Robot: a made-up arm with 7 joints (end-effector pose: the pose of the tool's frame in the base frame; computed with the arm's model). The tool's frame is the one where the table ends. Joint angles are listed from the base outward.
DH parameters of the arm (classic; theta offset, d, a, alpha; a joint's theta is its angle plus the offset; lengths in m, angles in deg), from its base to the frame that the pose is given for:
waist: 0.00 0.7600 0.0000 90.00
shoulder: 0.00 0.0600 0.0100 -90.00
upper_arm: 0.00 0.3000 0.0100 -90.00
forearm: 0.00 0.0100 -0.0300 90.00
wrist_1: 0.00 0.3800 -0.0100 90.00
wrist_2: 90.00 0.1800 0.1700 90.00
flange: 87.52 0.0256 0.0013 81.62
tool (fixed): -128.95 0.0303 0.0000 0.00
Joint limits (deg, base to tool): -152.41..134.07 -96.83..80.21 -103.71..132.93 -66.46..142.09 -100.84..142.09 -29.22..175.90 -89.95..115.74
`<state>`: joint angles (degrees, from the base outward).
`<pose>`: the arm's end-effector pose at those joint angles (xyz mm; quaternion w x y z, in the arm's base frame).
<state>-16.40 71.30 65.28 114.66 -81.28 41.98 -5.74</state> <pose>-47.8 566.3 1007.0 0.5290 -0.4054 0.7050 0.2427</pose>
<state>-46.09 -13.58 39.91 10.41 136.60 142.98 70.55</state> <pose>317.7 -97.5 1215.6 0.4685 0.0146 0.8470 0.2508</pose>
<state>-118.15 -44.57 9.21 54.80 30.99 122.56 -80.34</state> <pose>-474.2 -392.9 987.6 0.9287 0.2133 0.3034 0.0031</pose>
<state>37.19 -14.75 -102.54 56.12 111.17 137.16 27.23</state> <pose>176.2 -337.9 1054.0 0.2187 -0.5427 -0.7441 0.3223</pose>
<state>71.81 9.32 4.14 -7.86 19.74 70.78 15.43</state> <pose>198.7 -369.4 1472.4 0.4665 0.2136 0.5855 -0.6277</pose>
